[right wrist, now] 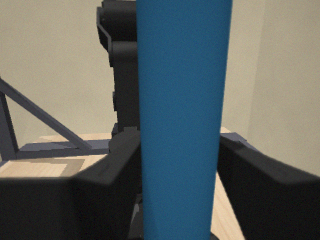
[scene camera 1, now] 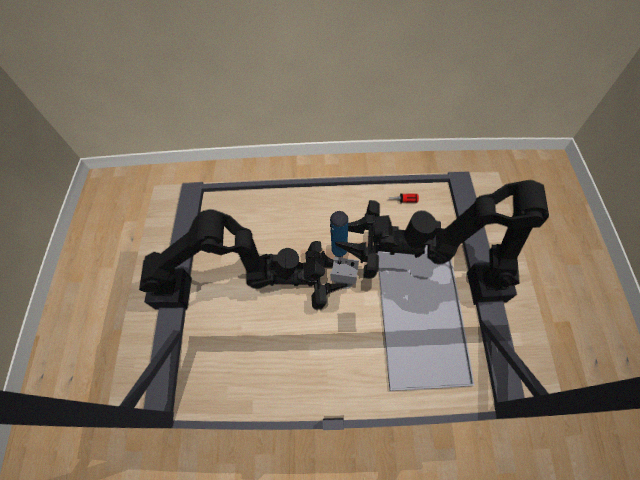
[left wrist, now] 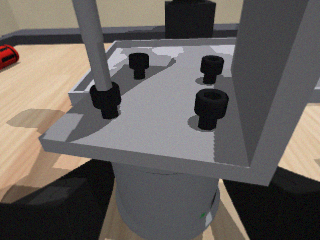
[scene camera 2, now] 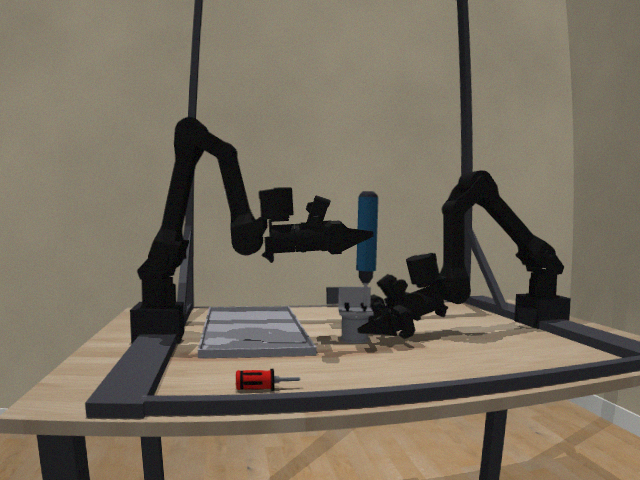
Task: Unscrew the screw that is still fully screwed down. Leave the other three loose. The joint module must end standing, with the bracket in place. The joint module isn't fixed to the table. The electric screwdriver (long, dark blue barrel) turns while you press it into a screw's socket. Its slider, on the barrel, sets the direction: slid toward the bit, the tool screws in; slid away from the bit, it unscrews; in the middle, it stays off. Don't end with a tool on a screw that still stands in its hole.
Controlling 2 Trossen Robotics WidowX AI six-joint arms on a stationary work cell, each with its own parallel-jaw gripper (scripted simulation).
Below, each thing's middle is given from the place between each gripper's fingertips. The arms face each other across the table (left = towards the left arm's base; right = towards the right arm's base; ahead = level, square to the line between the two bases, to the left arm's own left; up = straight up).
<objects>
I see my right gripper 30 mm to the right of the blue electric screwdriver [scene camera 2: 368, 200] and 30 mm above it. From my right hand the other things lie so: grey bracket [left wrist: 156, 127] (150 mm below, 20 mm behind, 10 mm to the left); shallow grey tray [scene camera 1: 423, 322] (220 mm below, 200 mm to the right, 120 mm behind).
Right now the grey bracket is 40 mm above my left hand and 30 mm to the right of it. From my left hand the other things lie so: blue electric screwdriver: 160 mm above, 20 mm ahead, 10 mm to the right; shallow grey tray: 240 mm to the right, 100 mm behind, 30 mm below.
</objects>
